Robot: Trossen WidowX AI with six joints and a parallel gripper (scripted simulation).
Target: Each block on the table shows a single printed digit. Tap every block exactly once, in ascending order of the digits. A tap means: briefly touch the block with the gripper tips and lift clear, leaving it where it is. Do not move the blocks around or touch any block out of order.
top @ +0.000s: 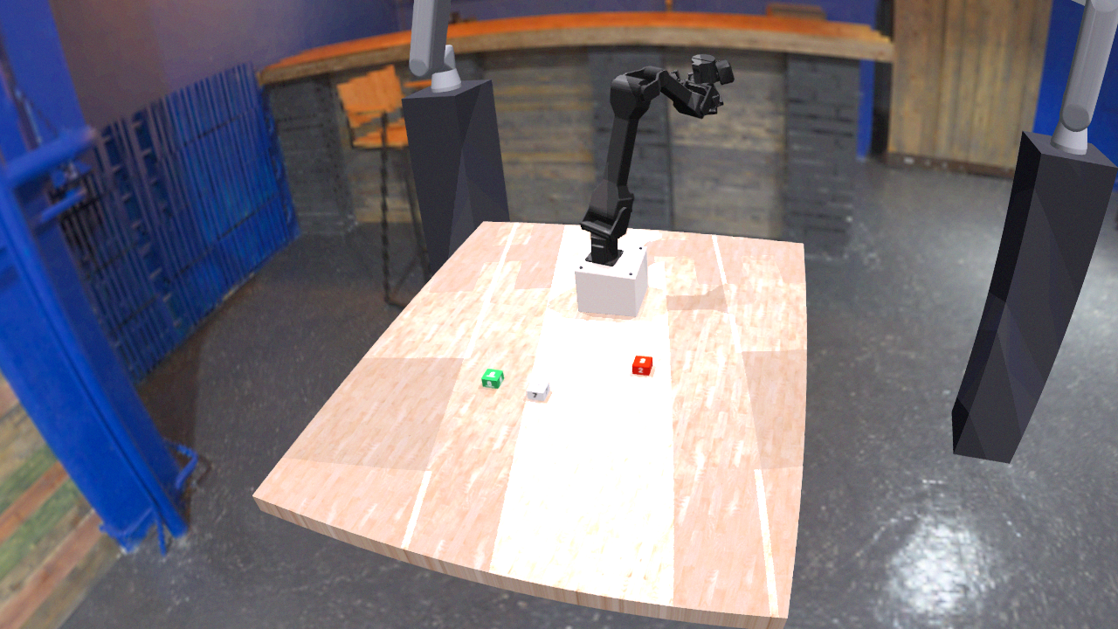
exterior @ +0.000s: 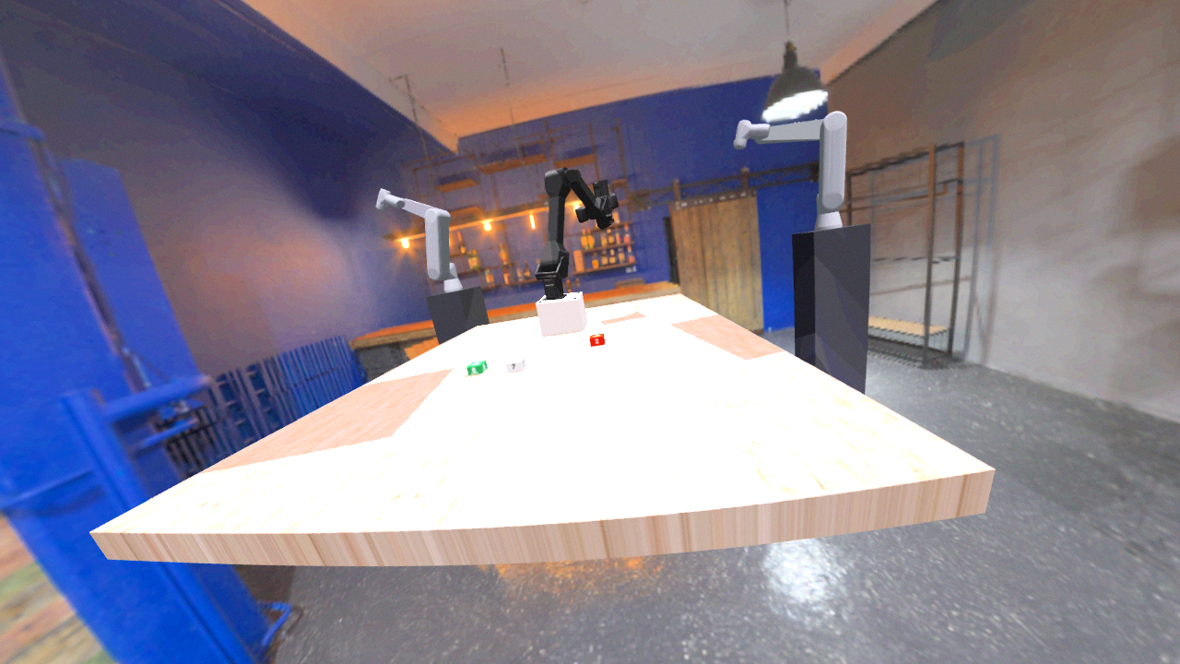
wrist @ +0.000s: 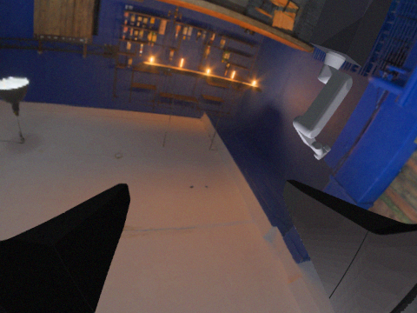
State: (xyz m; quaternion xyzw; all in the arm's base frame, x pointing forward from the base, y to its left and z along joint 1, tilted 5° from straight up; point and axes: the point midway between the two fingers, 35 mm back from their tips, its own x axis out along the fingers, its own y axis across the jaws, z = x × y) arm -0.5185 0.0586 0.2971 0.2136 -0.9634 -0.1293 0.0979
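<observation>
Now: gripper tip 750 mm short of the red block, 100 mm to the right of it and 420 mm above it. Also, from my gripper tip: white block 880 mm ahead, 60 mm to the right, 420 mm below; then green block 880 mm ahead, 150 mm to the right, 420 mm below.
</observation>
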